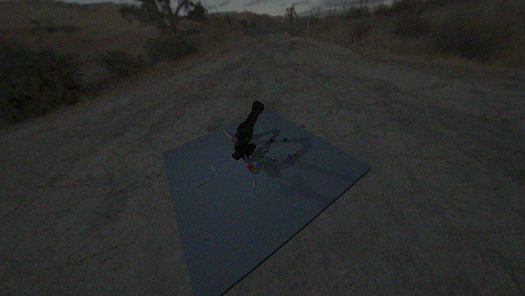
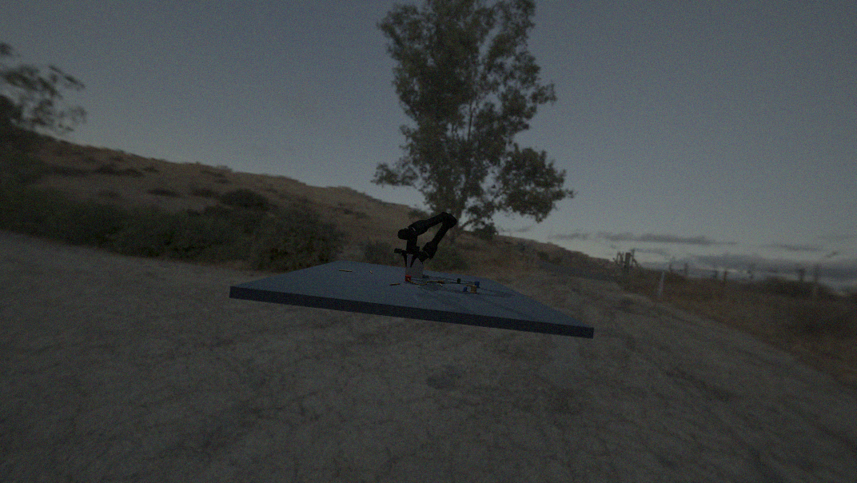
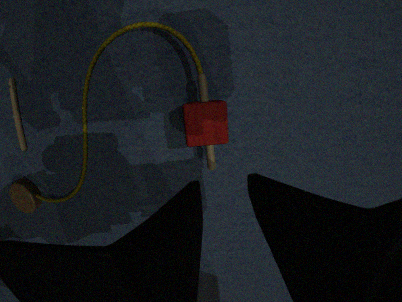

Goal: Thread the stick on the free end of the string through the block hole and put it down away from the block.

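Now: gripper tip 20 mm short of the red block and 60 mm above it. Also, from my gripper tip: thin wooden stick: 40 mm ahead, 70 mm below; green object: 90 mm behind, 360 mm to the left, 60 mm below; blue object: 180 mm ahead, 300 mm to the left, 70 mm below.
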